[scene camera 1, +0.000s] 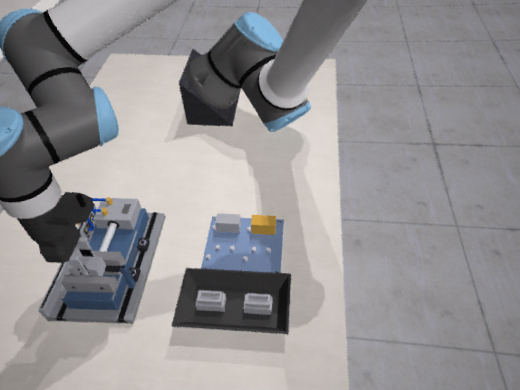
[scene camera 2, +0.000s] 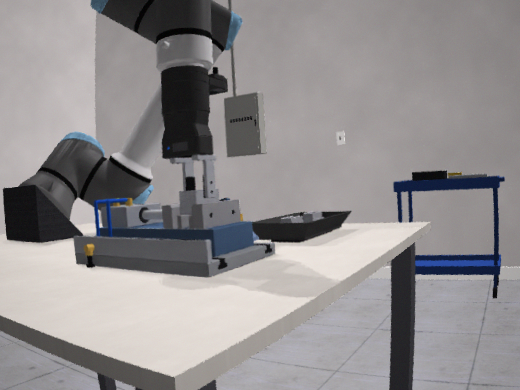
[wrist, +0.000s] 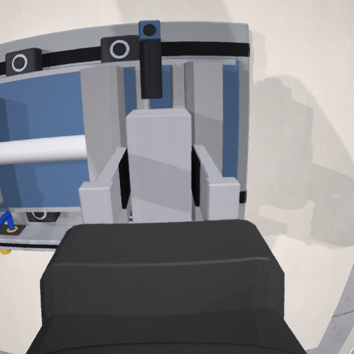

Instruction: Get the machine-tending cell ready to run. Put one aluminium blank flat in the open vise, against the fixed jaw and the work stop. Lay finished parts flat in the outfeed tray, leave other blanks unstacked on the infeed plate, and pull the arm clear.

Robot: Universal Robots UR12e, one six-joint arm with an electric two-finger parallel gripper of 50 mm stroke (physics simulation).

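Seen in the pictures: gripper, fingertip midpoint: (scene camera 1: 86, 266) (scene camera 2: 199, 198); arm's base, link origin: (scene camera 1: 210, 84) (scene camera 2: 40, 209).
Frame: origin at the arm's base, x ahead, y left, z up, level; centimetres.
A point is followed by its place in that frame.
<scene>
My gripper (scene camera 1: 86, 260) @(x 71.7, y -20.4, z 1.7 cm) (scene camera 2: 199, 192) @(x 71.7, y -20.4, z 1.7 cm) (wrist: 159, 164) points down over the vise and is shut on an aluminium blank (scene camera 1: 95, 266) @(x 72.7, y -17.9, z 3.0 cm) (scene camera 2: 187, 202) @(x 71.4, y -23.5, z 1.2 cm) (wrist: 160, 130). The blank is level, over the gap between the movable jaw (scene camera 1: 112, 257) (scene camera 2: 171, 215) (wrist: 102, 115) and the fixed jaw (scene camera 1: 90, 285) (scene camera 2: 217, 215) (wrist: 205, 115), its top above theirs; its underside is hidden. The work stop (scene camera 1: 129, 276) @(x 72.3, y -12.3, z -1.9 cm) (wrist: 151, 70) is beyond its far end in the wrist view. Two finished parts (scene camera 1: 210, 301) @(x 77.6, y 5.6, z -4.0 cm) (scene camera 1: 258, 304) @(x 78.6, y 15.9, z -4.0 cm) lie apart in the outfeed tray (scene camera 1: 230, 326) @(x 82.5, y 10.0, z -5.6 cm) (scene camera 2: 290, 231) @(x 78.5, y -0.5, z -6.2 cm). A grey blank (scene camera 1: 227, 223) @(x 56.2, y 8.1, z -4.3 cm) lies on the infeed plate (scene camera 1: 230, 262) @(x 65.4, y 9.0, z -7.8 cm).
A yellow block (scene camera 1: 263, 225) @(x 57.0, y 17.1, z -4.4 cm) sits beside the grey blank on the infeed plate, behind the tray. Blue tubes (scene camera 2: 104, 201) @(x 53.1, y -23.6, z 2.0 cm) with yellow fittings rise at the vise's side. Small clamps (scene camera 1: 143, 243) @(x 61.2, y -12.1, z -5.0 cm) (wrist: 120, 49) stand along the vise base. A blue cart (scene camera 2: 450, 183) stands beyond the table.
</scene>
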